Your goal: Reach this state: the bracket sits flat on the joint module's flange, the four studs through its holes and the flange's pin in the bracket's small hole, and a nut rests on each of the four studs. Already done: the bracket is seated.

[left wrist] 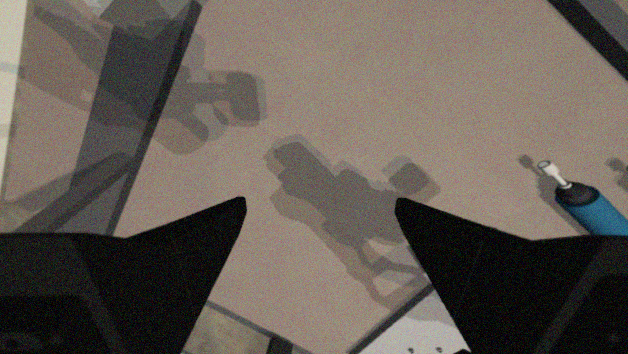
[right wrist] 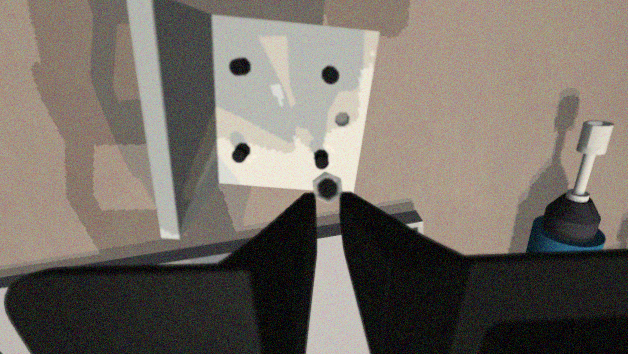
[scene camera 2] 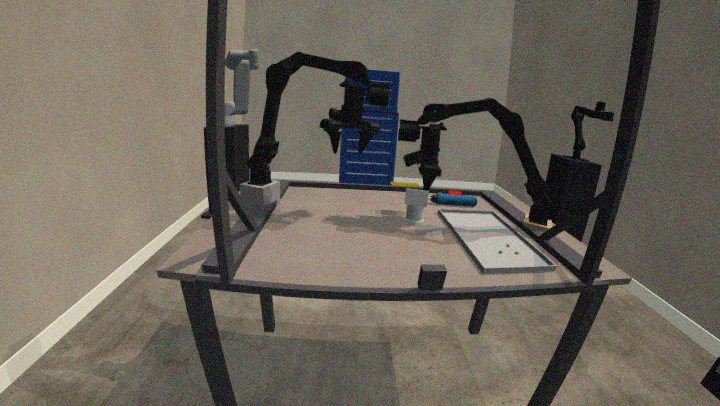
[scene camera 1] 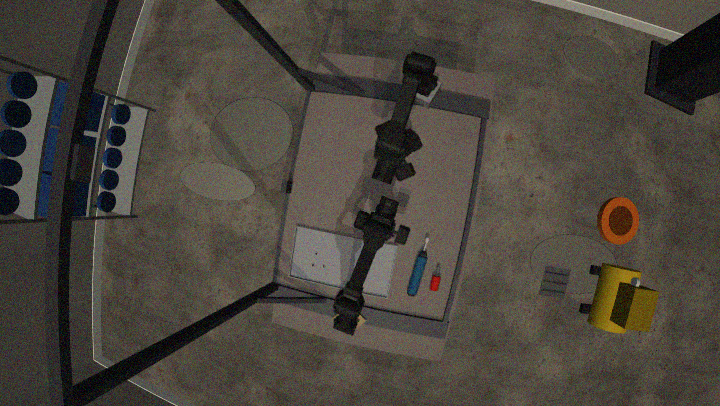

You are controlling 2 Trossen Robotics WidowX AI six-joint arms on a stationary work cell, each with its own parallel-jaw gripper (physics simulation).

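Pixels of known places: left gripper, fingertip midpoint: (left wrist: 321, 204) (scene camera 2: 347, 153); right gripper, fingertip midpoint: (right wrist: 327, 203) (scene camera 2: 425, 191); left arm's base at its link origin: (scene camera 2: 260, 182) (scene camera 1: 424, 86); right arm's base at its link origin: (scene camera 2: 538, 221).
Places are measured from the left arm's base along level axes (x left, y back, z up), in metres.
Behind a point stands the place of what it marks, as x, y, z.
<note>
The pale bracket (scene camera 2: 415, 197) @[0.086, -0.512, 0.005] (right wrist: 300, 100) @[0.127, -0.505, -0.015] sits flat on the white joint module (scene camera 2: 414, 213) @[0.093, -0.514, -0.050], its upright wall at the left in the right wrist view. Four dark studs show bare through its holes; the grey pin (right wrist: 342, 119) @[0.147, -0.509, -0.018] shows in the small hole. My right gripper (right wrist: 327, 203) @[0.144, -0.535, 0.014] (scene camera 2: 428, 188) @[0.144, -0.535, 0.014] is shut on a nut (right wrist: 327, 176) @[0.141, -0.524, 0.015], held at the fingertips beside the lower right stud (right wrist: 321, 159) @[0.140, -0.526, -0.007], near the plate's lower edge. Its height above the plate is unclear. Three loose nuts (scene camera 2: 507, 245) @[0.018, -0.811, -0.073] (scene camera 1: 316, 253) @[-0.031, -0.784, -0.073] lie in the tray. My left gripper (left wrist: 321, 204) @[0.056, -0.294, 0.121] (scene camera 2: 348, 152) @[0.056, -0.294, 0.121] is open and empty, high above the table.
The shallow white tray (scene camera 2: 458, 237) @[0.017, -0.663, -0.073] (scene camera 1: 293, 252) @[-0.115, -0.836, -0.068] lies beside the module. A blue-handled driver (scene camera 1: 416, 274) @[0.348, -0.631, -0.041] (scene camera 2: 456, 199) @[0.336, -0.639, -0.053] (right wrist: 565, 242) @[0.320, -0.568, -0.048] and a red-handled tool (scene camera 1: 435, 282) @[0.431, -0.620, -0.048] (scene camera 2: 454, 193) @[0.421, -0.627, -0.053] lie beyond it. A dark block (scene camera 2: 432, 277) @[-0.288, -0.618, -0.042] is at the table edge nearest scene camera 2.
</note>
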